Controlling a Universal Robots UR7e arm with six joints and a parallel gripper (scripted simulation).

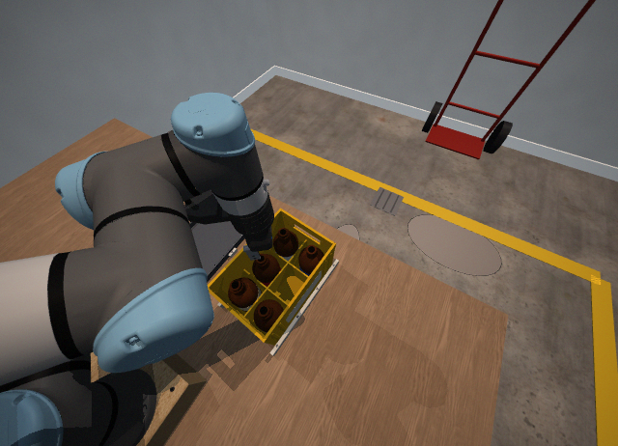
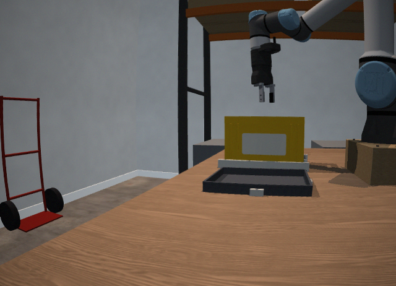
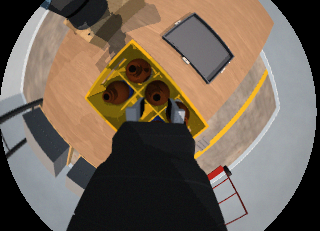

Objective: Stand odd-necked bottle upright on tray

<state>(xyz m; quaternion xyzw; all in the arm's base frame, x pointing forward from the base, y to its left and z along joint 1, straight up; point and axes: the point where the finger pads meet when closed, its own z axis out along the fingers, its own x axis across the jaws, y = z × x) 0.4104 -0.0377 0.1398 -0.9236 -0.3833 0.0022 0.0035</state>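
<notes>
Now: the yellow crate 16 cm below my hand and 4 cm to the right of it. From my hand the other things lie so: glass bottle: 15 cm below, 9 cm to the right, 9 cm behind; dark tray: 25 cm to the left, 23 cm below, 2 cm behind.
</notes>
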